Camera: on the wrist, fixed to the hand. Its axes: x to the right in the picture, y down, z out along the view.
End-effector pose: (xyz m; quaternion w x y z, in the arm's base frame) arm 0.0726 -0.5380 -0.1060 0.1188 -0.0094 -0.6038 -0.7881
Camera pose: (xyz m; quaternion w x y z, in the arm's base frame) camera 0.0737 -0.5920 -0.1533 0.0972 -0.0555 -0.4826 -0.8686
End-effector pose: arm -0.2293 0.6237 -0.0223 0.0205 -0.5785 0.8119 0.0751
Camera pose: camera -0.1964 0.6033 0.0382 0.0388 0.5702 -0.7917 -0.2157
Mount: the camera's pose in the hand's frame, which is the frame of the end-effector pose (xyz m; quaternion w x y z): 0.0010 -0.0316 -0.0645 0.9881 -0.1498 -0.0342 0.0024
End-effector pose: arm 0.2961 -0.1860 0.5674 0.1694 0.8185 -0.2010 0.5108
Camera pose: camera 0.2628 -0.1278 0.5932 0.2819 0.8004 -0.2829 0.4470
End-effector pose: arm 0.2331 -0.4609 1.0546 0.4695 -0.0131 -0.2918 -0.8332
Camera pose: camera 0.2238 -0.4815 0.9864 0.4540 -0.1125 -0.1795 -0.8655
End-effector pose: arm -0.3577 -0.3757 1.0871 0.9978 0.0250 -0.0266 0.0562
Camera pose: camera -0.3499 -0.4035 1.0213 0.9886 -0.1229 -0.0689 0.0531
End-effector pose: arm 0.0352 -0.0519 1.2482 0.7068 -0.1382 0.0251 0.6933
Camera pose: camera 0.0765 -0.0658 1.1911 0.6769 -0.2187 -0.1029 0.6953
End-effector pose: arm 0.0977 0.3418 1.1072 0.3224 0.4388 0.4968 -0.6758
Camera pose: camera 0.0873 0.4128 1.1107 0.4029 0.3634 0.5801 -0.6076
